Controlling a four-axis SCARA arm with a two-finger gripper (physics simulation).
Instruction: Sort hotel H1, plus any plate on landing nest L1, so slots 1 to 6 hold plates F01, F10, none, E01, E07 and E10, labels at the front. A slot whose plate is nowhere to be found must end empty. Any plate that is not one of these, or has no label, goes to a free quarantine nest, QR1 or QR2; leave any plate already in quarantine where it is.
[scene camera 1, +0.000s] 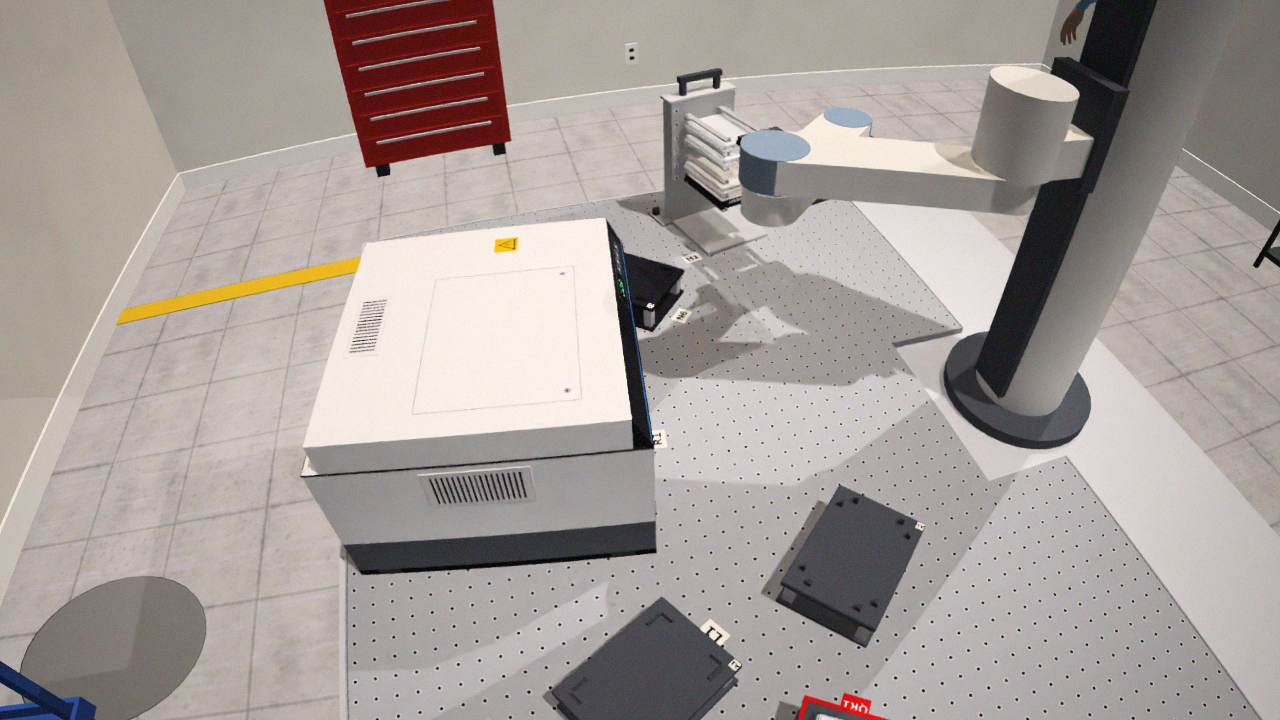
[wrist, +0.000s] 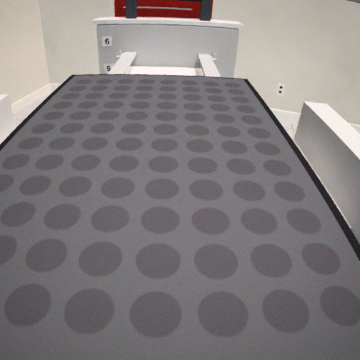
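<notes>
The gripper (wrist: 165, 150) is shut on a dark plate (wrist: 162, 190) with rows of round wells. Its pale fingers flank the plate in the wrist view. In scene camera 1 the arm's end hides most of the gripper and plate. The hotel (scene camera 1: 677, 152) (wrist: 167, 42) stands at the back with several pale plates stacked in it. In the wrist view, slot labels 6 and 5 show beyond the held plate, with two rails below label 6; the lower slots are hidden. The held plate's label does not show. A dark block (scene camera 1: 646, 667) lies beside the tag L1 (scene camera 1: 713, 632).
A large white instrument (scene camera 1: 501, 340) stands left of centre, with a black nest (scene camera 1: 651, 284) at its right. Another dark block (scene camera 1: 850, 564) is at the front right. A red-rimmed nest tagged QR1 (scene camera 1: 854, 703) is cut off at the bottom. The arm's column (scene camera 1: 1065, 295) stands at right.
</notes>
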